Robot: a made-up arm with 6 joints.
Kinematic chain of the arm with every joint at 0, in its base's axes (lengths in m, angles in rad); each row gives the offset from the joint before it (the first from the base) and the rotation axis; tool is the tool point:
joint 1: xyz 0 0 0.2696 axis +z
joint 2: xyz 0 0 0 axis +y
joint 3: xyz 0 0 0.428 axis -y
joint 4: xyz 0 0 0 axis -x
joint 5: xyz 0.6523 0 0 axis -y
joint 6: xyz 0 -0.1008 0 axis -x
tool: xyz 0 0 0
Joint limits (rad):
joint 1: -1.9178..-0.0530
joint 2: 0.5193..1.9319
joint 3: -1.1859..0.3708
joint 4: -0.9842..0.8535
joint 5: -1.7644..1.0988
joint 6: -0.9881..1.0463
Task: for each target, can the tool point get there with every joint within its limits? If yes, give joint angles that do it. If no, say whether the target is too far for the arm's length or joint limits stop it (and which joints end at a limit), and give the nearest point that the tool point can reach.
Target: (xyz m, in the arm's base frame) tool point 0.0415 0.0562 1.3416
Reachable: no: joint limits stop it (at a limit: joint 1, joint 2, joint 3, joint 4) | nearest point 0.8640 -0.1122 0.6198 | short by 1.107 m
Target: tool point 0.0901 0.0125 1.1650
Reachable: no: joint limits stop it (at a limit: joint 1, joint 2, joint 3, joint 4) | nearest point 0.8640 -0.1122 0.6198 | short by 0.955 m
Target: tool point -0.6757 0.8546 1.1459
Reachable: no: too far | nearest point -0.1611 0.2038 0.1868 | short by 1.268 m
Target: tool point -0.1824 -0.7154 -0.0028
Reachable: yes | joints -1.6901 0.9369 0.0480 -0.3107 0.5640 -0.8346
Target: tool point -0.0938 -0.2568 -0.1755
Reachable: yes | joints -1.6478 1.0826 -0.5591 -0.7493 -1.1917 -0.7534
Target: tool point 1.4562 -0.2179 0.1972
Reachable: no: too far | nearest point 0.9276 -0.1388 0.2235 | short by 0.535 m
